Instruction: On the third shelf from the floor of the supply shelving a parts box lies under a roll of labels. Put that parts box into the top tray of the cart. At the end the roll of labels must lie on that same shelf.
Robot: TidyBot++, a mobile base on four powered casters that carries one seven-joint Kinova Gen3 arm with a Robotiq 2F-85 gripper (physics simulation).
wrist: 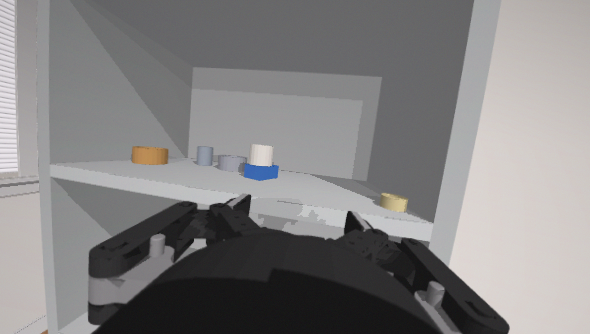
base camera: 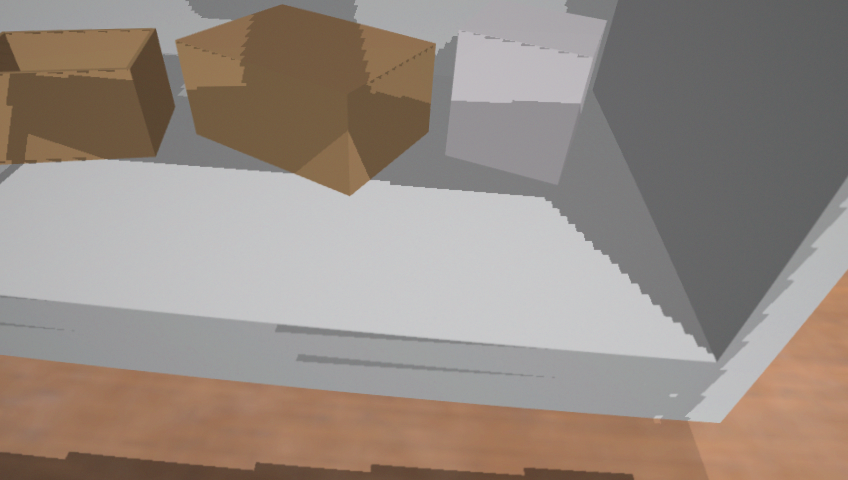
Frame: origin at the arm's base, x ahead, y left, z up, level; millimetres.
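Seen in the pictures: gripper, fingertip midpoint: (wrist: 297, 213).
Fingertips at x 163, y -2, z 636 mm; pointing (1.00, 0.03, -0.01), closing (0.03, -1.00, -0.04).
Observation:
A point is followed by its place in that frame.
In the wrist view a blue parts box (wrist: 261, 172) {z 617, x 497, y 118 mm} sits on a shelf (wrist: 165, 181) {z 594, x 358, y 288 mm} of the supply shelving, near the middle. A white roll of labels (wrist: 261, 155) {z 664, x 509, y 126 mm} stands upright on top of it. My gripper (wrist: 297, 213) {z 636, x 163, y -2 mm} is open and empty, in front of the shelf and lower in the view than the box, with its fingertips apart from the box. The cart does not show in either view.
On the same shelf are an orange roll (wrist: 150, 155) {z 623, x 525, y 484 mm}, a blue-grey cylinder (wrist: 205, 156) {z 629, x 641, y 372 mm}, a grey round thing (wrist: 231, 163) {z 621, x 592, y 249 mm} and a yellow roll (wrist: 394, 202) {z 611, x 364, y -186 mm}. Side panels (wrist: 466, 125) {z 761, x 314, y -251 mm} flank the shelf. Low down are brown boxes (base camera: 303, 118) {z -257, x 514, y 83 mm} (base camera: 77, 113) {z -271, x 532, y 295 mm} and a pale box (base camera: 514, 101) {z -245, x 549, y -107 mm}.

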